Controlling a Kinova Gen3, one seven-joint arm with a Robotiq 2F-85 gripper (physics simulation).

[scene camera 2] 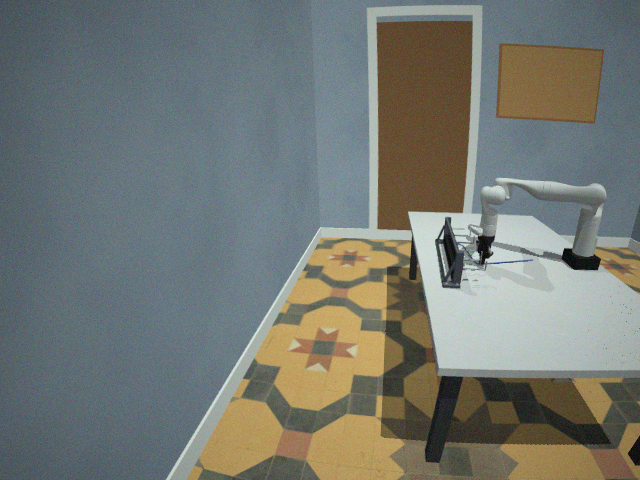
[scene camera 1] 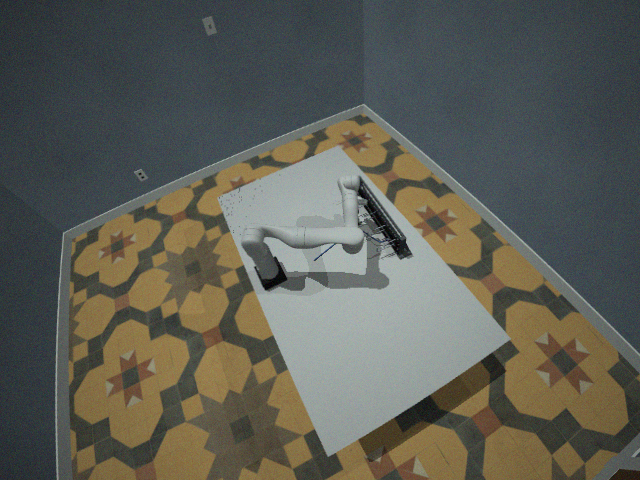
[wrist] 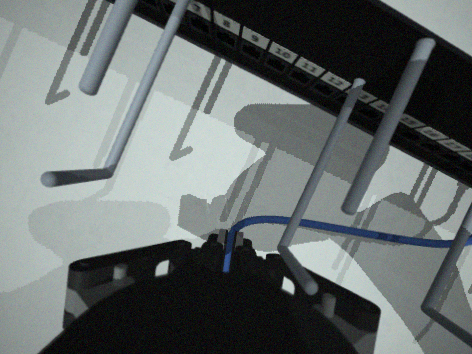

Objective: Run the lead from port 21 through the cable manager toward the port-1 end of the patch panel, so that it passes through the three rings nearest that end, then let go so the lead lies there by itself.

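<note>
The blue lead [scene camera 1: 324, 252] [scene camera 2: 509, 261] [wrist: 265, 219] runs from my gripper [scene camera 2: 483, 259] [wrist: 230, 242] to the right in the wrist view, crossing behind the front rod of a ring [wrist: 320, 165] near ports 12 and 13 and on to another ring [wrist: 447, 272] at the right edge. My gripper is shut on the lead, between the ring near port 12 and a ring [wrist: 142, 95] near port 7. The lead's free part trails over the table towards the robot base. The patch panel [scene camera 1: 382, 214] [scene camera 2: 451, 245] [wrist: 320, 35] stands beyond the rings. Port 21 is out of the wrist view; the arm hides my gripper in scene camera 1.
The rings' grey rods stick out from the panel towards the arm, with bent tips close to my fingers. The white table [scene camera 1: 387, 351] [scene camera 2: 516, 320] bears the black robot base [scene camera 1: 271, 273] [scene camera 2: 580, 259] on the side opposite the panel. Arm shadows fall across the table.
</note>
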